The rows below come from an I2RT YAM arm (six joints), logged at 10 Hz.
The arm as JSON. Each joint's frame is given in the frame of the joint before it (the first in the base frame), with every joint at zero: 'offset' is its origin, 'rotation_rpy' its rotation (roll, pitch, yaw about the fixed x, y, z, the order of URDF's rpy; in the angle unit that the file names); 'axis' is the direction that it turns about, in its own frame. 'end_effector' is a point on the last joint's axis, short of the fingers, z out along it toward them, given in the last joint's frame.
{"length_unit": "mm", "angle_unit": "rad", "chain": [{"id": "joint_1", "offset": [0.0, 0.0, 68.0], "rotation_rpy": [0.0, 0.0, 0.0], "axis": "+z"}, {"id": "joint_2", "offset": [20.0, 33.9, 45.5], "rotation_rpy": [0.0, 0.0, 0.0], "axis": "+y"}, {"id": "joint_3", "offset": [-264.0, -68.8, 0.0], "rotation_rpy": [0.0, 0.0, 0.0], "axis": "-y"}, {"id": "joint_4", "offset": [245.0, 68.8, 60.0], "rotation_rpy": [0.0, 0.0, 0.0], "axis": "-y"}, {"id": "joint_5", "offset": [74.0, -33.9, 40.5], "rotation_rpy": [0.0, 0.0, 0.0], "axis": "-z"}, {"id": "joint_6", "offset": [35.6, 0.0, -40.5], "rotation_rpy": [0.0, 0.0, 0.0], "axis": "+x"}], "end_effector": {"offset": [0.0, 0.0, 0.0], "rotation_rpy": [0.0, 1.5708, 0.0]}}
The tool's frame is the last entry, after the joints.
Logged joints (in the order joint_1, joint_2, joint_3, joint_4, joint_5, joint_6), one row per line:
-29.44, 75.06, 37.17, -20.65, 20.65, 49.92
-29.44, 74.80, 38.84, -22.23, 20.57, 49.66
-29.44, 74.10, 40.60, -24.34, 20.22, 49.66
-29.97, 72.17, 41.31, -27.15, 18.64, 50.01
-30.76, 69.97, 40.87, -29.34, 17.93, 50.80
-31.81, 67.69, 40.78, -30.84, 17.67, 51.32
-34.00, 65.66, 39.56, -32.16, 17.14, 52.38
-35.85, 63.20, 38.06, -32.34, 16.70, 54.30
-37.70, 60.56, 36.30, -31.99, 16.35, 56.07
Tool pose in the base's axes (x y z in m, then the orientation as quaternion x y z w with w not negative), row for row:
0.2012, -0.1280, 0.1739, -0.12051, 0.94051, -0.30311, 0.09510
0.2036, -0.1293, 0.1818, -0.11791, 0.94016, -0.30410, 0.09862
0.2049, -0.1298, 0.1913, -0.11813, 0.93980, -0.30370, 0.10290
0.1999, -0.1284, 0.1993, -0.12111, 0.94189, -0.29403, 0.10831
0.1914, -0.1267, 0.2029, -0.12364, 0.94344, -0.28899, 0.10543
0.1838, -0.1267, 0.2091, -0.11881, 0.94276, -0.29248, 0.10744
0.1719, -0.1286, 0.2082, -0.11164, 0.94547, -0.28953, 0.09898
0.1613, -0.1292, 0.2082, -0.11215, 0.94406, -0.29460, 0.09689
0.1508, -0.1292, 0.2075, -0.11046, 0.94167, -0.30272, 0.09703
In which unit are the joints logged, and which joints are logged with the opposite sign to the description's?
The joints are logged in degrees. Opposite sign: joint_6.
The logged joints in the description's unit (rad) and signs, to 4 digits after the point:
-0.5138, 1.3100, 0.6487, -0.3604, 0.3604, -0.8713
-0.5138, 1.3055, 0.6779, -0.3880, 0.3590, -0.8667
-0.5138, 1.2933, 0.7086, -0.4248, 0.3529, -0.8667
-0.5231, 1.2596, 0.7210, -0.4739, 0.3253, -0.8728
-0.5369, 1.2212, 0.7133, -0.5121, 0.3129, -0.8866
-0.5552, 1.1814, 0.7117, -0.5383, 0.3084, -0.8957
-0.5934, 1.1460, 0.6905, -0.5613, 0.2991, -0.9142
-0.6257, 1.1030, 0.6643, -0.5644, 0.2915, -0.9477
-0.6580, 1.0570, 0.6336, -0.5583, 0.2854, -0.9786

